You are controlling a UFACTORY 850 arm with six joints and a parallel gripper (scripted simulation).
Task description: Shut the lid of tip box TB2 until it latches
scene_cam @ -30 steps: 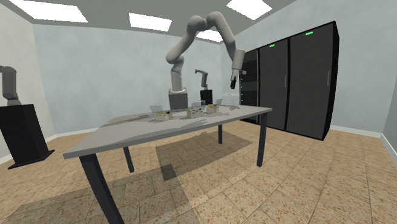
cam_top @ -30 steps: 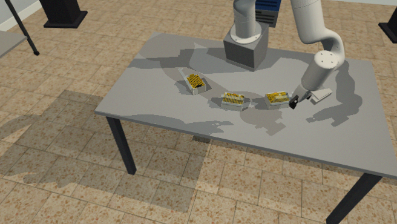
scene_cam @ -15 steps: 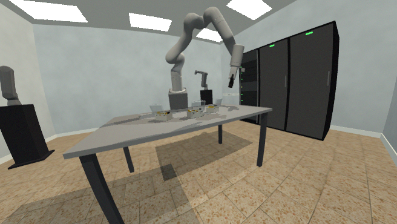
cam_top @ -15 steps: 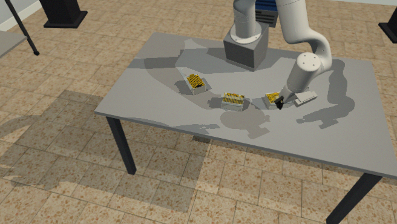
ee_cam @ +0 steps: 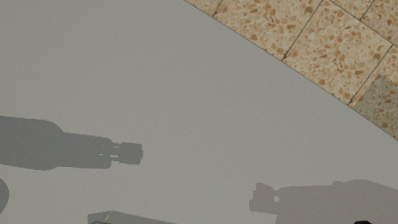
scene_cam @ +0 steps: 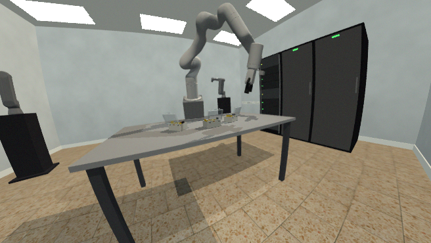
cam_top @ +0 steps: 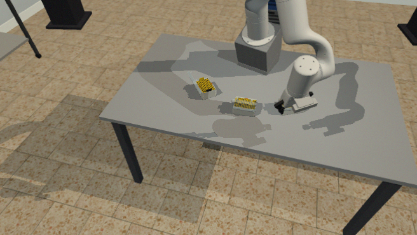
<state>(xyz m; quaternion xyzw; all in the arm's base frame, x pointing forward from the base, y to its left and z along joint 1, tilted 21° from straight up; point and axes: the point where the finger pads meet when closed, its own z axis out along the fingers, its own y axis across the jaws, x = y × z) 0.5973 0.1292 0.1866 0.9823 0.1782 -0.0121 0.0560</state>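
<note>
Right now the yellow rack is 40 cm to the right of my hand, 38 cm behind it and 21 cm below it. From my hand the other things lie so: clear lid 46 cm to the right, 36 cm behind, 16 cm below.
</note>
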